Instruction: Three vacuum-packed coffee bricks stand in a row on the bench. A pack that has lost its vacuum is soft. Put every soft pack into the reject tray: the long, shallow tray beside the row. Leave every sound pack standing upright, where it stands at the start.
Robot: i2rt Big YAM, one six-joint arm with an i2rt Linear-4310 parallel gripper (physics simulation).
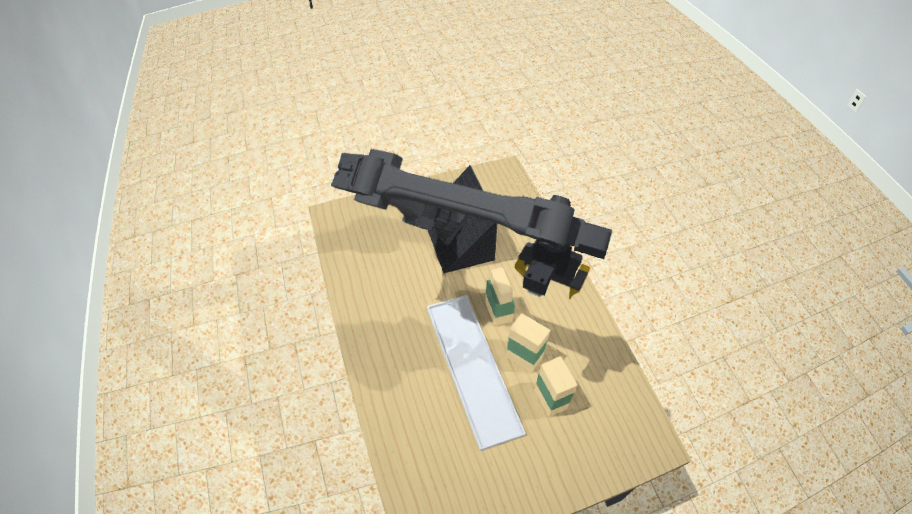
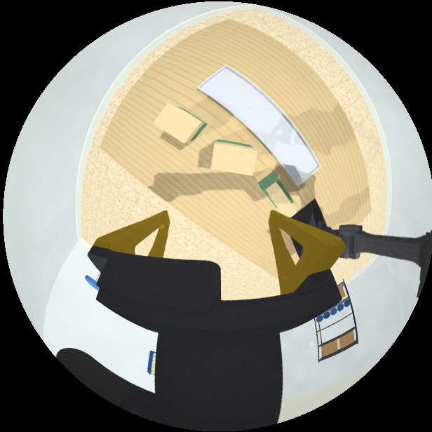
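Note:
Three cream coffee bricks with green bands stand upright in a row. The brick nearest the arm's base is partly in shadow. The middle brick and the far-end brick show plain box shapes. Which is soft cannot be told. The reject tray is long, shallow and pale, lies beside the row and holds no brick. My gripper is open and empty, held above the bench to the side of the brick nearest the base, away from the tray, touching no brick.
The wooden bench carries the row and the tray. The dark arm base stands at the bench's back end, close to the nearest brick and the tray's end. The arm link reaches over it. Brown boxes show away from the bench.

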